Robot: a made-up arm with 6 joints.
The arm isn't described. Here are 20 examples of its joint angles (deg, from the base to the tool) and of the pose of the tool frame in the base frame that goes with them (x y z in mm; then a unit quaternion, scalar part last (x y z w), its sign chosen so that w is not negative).
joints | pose
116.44 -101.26 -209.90 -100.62 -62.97 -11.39 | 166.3 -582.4 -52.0 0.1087 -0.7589 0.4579 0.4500
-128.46 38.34 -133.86 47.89 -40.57 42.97 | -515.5 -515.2 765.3 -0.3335 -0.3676 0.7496 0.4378
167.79 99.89 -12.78 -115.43 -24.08 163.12 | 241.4 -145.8 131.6 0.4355 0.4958 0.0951 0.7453
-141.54 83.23 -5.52 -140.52 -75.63 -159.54 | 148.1 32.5 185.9 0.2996 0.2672 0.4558 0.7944
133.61 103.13 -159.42 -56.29 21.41 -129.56 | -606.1 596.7 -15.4 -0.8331 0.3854 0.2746 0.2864
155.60 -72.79 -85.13 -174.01 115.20 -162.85 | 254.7 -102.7 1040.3 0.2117 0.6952 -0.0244 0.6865
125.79 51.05 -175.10 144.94 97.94 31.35 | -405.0 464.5 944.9 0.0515 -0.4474 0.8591 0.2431
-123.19 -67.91 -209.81 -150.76 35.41 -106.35 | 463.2 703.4 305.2 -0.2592 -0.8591 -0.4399 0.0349
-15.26 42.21 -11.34 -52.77 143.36 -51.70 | 13.0 -94.7 88.9 0.0344 -0.2486 0.9501 0.1854
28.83 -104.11 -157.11 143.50 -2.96 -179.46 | -751.2 -464.5 352.4 -0.5299 -0.3500 0.7715 0.0380
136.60 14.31 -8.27 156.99 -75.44 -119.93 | -40.2 94.5 152.9 0.4814 0.5885 0.2051 0.6163
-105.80 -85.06 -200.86 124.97 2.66 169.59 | 174.9 817.8 179.5 -0.7526 0.2888 0.0300 0.5910
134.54 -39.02 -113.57 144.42 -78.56 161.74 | 16.2 68.4 1004.3 -0.3070 -0.7080 -0.5367 0.3414
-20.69 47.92 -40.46 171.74 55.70 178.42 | 302.3 -108.9 -131.5 0.9079 -0.0906 0.4072 0.0417
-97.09 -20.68 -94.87 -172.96 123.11 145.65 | -51.9 -303.9 1048.7 -0.4493 0.2022 0.3541 0.7949
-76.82 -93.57 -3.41 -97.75 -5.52 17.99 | 137.1 -242.2 541.0 0.6657 0.0528 0.1819 0.7218
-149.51 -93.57 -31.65 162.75 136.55 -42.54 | 43.8 -13.2 826.5 0.6089 0.2651 0.7449 0.0637
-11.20 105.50 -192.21 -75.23 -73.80 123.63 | 735.4 -40.9 314.5 -0.6115 -0.1091 -0.4912 0.6107
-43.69 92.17 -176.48 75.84 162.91 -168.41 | 590.2 -437.8 312.8 0.0182 -0.6986 -0.6300 0.3387
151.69 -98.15 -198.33 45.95 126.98 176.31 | 603.8 -418.7 93.9 -0.1531 -0.3064 0.8247 0.4500
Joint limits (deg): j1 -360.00..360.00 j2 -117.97..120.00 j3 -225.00..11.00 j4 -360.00..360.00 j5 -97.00..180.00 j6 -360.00..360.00
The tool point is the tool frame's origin. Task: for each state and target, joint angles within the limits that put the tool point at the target. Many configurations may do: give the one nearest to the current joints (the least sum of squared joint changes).
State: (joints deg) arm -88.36 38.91 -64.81 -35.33 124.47 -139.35
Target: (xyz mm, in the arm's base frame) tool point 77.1 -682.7 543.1
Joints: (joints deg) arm -77.62 20.49 -102.49 -40.45 111.16 -139.35
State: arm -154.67 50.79 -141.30 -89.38 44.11 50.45
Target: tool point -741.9 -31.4 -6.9
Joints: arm -175.67 63.82 -100.77 -87.16 50.53 50.45
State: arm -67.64 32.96 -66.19 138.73 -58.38 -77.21
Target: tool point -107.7 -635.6 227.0
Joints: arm -91.87 38.91 -88.53 130.28 -46.56 -77.21
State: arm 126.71 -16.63 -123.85 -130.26 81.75 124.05
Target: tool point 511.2 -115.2 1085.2
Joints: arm 163.55 -47.11 -153.02 -136.06 63.68 124.05
